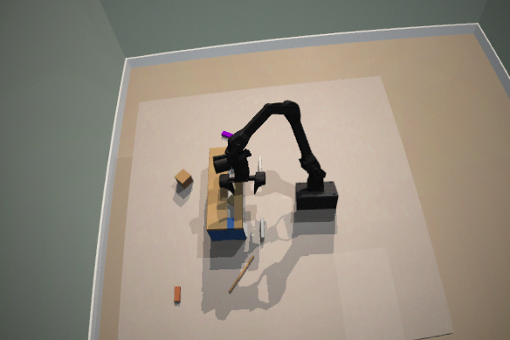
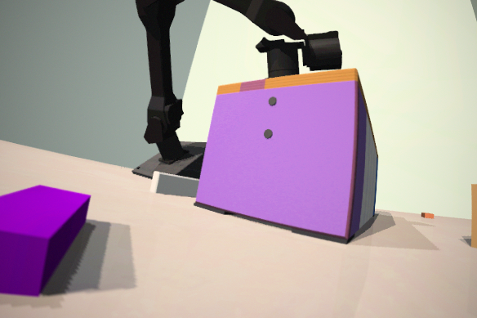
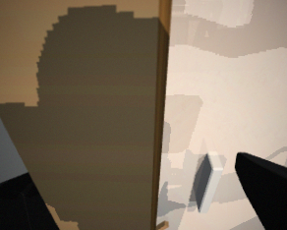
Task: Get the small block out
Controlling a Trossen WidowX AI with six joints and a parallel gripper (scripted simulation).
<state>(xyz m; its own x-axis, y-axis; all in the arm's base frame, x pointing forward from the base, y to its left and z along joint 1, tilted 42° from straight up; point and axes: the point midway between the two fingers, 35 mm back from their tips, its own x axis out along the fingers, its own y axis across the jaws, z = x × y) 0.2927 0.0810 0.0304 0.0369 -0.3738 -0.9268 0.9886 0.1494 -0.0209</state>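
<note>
Now: the long box 4 cm ahead of my gripper tip, 2 cm to the right of it and 2 cm below it. The rest, counted from my gripper tip: brown cube: 30 cm ahead, 9 cm to the right, 6 cm below; then tan stick: 32 cm to the left, 8 cm below, 2 cm behind.
</note>
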